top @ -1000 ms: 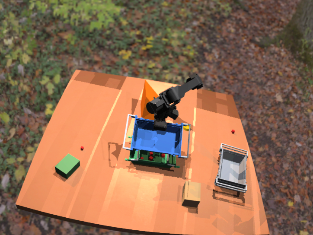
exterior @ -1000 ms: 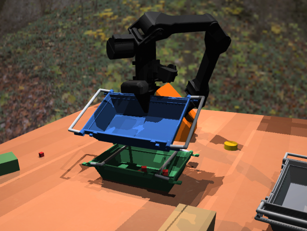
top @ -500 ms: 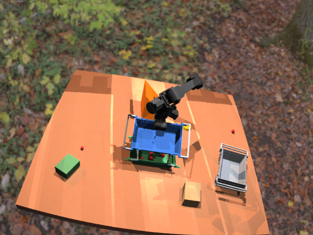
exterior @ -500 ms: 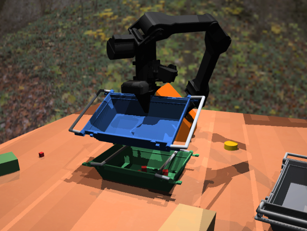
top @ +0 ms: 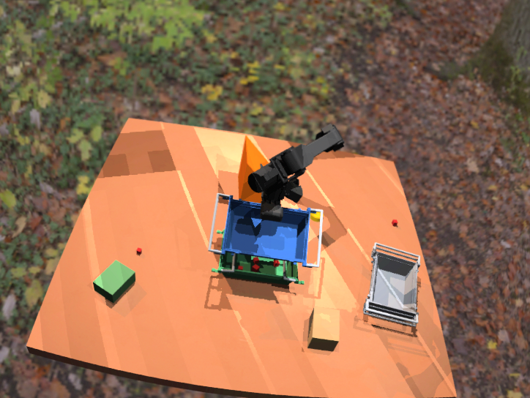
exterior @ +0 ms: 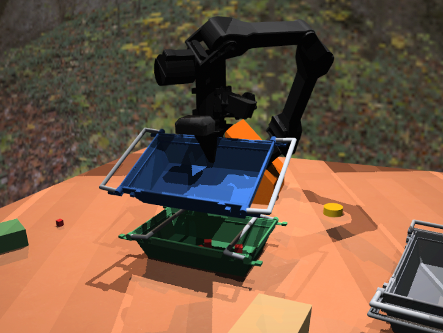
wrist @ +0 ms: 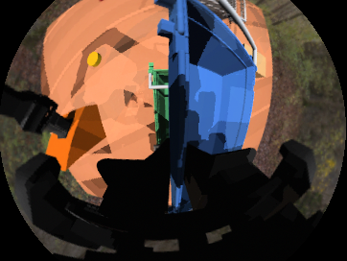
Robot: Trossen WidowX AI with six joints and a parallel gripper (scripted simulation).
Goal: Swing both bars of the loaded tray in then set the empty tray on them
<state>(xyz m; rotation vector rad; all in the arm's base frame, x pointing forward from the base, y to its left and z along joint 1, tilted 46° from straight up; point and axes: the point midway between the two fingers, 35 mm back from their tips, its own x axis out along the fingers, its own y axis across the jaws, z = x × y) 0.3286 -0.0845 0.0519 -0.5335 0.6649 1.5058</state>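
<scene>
Now: the blue tray 7 cm ahead of my gripper tip. The rest, counted from my gripper tip: yellow disc 24 cm behind, 23 cm to the left, 17 cm below; tan box 31 cm ahead, 19 cm to the left, 15 cm below; green box 45 cm to the right, 19 cm ahead, 16 cm below.
</scene>
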